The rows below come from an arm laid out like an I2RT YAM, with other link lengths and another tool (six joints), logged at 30 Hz.
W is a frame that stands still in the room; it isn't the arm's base.
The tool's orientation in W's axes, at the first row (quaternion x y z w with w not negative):
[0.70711, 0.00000, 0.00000, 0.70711]
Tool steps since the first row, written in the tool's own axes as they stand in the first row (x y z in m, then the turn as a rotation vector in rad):
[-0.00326, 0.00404, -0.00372, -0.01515, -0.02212, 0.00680]
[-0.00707, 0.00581, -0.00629, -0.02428, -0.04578, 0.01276]
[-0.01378, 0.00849, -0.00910, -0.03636, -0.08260, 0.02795]
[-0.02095, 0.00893, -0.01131, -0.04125, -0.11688, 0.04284]
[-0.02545, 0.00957, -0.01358, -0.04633, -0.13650, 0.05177]
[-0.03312, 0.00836, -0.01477, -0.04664, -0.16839, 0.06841]
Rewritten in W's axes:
[-0.00326, 0.00372, 0.00404, -0.01515, -0.00680, -0.02212]
[-0.00707, 0.00629, 0.00581, -0.02428, -0.01276, -0.04578]
[-0.01378, 0.00910, 0.00849, -0.03636, -0.02795, -0.08260]
[-0.02095, 0.01131, 0.00893, -0.04125, -0.04284, -0.11688]
[-0.02545, 0.01358, 0.00957, -0.04633, -0.05177, -0.13650]
[-0.03312, 0.01477, 0.00836, -0.04664, -0.06841, -0.16839]

